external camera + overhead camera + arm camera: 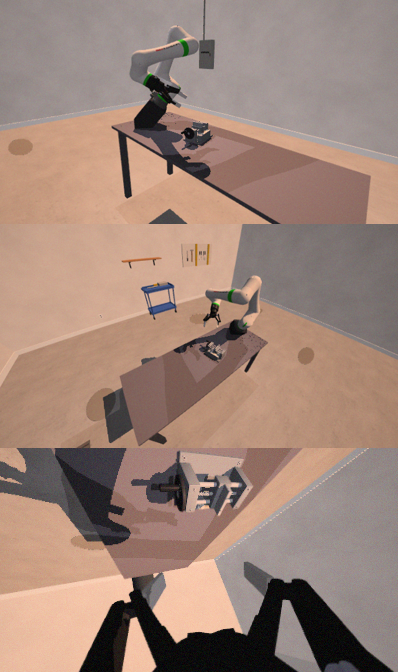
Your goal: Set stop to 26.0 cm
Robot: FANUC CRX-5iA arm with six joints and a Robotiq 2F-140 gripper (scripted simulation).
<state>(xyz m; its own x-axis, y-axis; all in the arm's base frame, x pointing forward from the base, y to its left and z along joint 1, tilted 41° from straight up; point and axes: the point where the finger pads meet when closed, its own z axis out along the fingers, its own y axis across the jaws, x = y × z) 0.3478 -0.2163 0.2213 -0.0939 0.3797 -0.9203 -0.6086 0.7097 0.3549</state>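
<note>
Right now my hand is 23 cm above the handwheel, 1 cm to the right of it and 1 cm short of it. From my hand the other things lie so: grey stop fixture (22 cm below, 15 cm to the left).
</note>
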